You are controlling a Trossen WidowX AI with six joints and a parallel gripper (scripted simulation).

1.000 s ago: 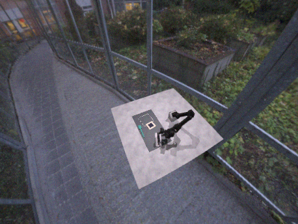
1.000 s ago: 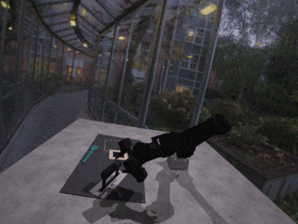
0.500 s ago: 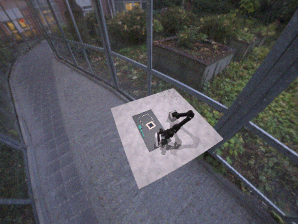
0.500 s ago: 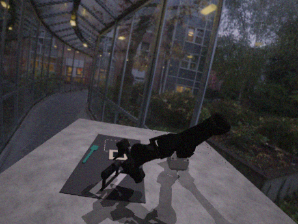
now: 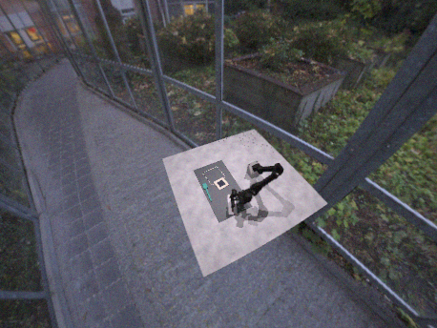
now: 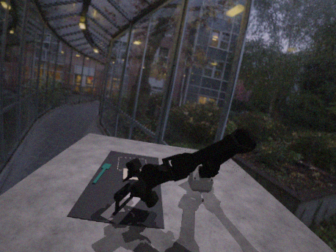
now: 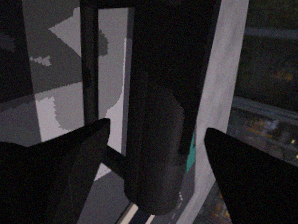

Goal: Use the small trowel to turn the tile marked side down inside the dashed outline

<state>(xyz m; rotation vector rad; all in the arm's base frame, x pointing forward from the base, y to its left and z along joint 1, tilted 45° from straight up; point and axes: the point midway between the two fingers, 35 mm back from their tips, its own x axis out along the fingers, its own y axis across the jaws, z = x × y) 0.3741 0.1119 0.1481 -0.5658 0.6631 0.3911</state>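
Now: the dark mat 20 cm to the right of my gripper tip and 8 cm below it. The rest, counted from my gripper tip: cream tile (23 cm to the right, 6 cm below, 2 cm behind); then green trowel (23 cm to the right, 14 cm ahead, 6 cm below).
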